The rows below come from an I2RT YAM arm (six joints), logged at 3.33 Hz.
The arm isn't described. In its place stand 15 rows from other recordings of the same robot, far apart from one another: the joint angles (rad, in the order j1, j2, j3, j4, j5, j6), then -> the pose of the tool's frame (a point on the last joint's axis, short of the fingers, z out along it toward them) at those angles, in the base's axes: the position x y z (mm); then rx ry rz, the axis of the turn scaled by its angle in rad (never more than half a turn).
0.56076, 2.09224, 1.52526, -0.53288, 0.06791, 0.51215 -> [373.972, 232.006, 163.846, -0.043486, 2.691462, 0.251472]
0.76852, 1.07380, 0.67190, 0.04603, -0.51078, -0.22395 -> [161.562, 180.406, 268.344, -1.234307, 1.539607, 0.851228]
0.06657, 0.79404, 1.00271, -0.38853, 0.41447, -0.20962 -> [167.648, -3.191, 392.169, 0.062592, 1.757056, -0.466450]
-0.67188, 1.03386, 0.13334, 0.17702, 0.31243, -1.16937 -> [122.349, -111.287, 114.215, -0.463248, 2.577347, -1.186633]
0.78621, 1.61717, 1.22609, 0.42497, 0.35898, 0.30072 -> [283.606, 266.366, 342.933, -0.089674, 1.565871, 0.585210]
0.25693, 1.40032, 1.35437, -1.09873, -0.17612, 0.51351 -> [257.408, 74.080, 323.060, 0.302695, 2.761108, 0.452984]
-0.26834, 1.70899, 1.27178, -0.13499, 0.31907, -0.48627 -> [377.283, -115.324, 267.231, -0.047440, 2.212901, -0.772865]
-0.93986, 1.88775, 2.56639, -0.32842, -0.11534, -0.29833 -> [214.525, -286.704, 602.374, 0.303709, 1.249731, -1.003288]
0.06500, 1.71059, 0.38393, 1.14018, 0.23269, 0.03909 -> [280.923, 10.059, 131.553, 0.146507, 1.747808, -0.128471]
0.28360, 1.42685, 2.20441, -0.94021, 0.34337, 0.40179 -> [215.268, 50.258, 571.994, 0.352345, 1.692051, 0.208727]
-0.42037, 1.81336, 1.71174, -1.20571, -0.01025, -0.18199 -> [330.428, -147.307, 298.793, 0.341141, 2.865069, -0.099288]
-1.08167, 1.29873, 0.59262, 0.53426, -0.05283, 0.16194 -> [134.320, -248.354, 235.736, 1.006802, 1.472972, -0.623871]
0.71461, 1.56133, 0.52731, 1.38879, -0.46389, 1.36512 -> [211.327, 204.430, 234.393, -0.003015, 1.565245, 2.013802]
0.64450, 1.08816, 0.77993, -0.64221, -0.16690, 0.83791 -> [166.363, 132.430, 241.417, 0.188308, 2.689519, 0.749547]
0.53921, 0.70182, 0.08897, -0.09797, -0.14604, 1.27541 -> [114.117, 74.320, 120.838, 0.830875, 2.390086, 1.027680]
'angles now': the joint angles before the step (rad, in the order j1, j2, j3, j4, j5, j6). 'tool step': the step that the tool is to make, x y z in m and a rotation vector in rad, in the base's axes. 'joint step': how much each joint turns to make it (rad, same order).
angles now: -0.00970 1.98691 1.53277 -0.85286 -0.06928 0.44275
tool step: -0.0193 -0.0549 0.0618 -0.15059 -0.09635 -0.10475
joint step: -0.13117 -0.12911 0.05659 -0.07854 0.12757 -0.06927
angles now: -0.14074 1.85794 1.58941 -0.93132 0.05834 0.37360
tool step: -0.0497 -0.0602 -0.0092 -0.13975 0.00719 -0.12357
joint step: -0.17940 -0.14104 -0.21697 0.11250 0.10635 -0.10421
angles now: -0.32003 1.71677 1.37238 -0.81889 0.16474 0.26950
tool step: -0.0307 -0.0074 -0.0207 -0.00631 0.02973 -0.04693
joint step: -0.04968 -0.07750 -0.16549 0.06365 0.01370 -0.00882
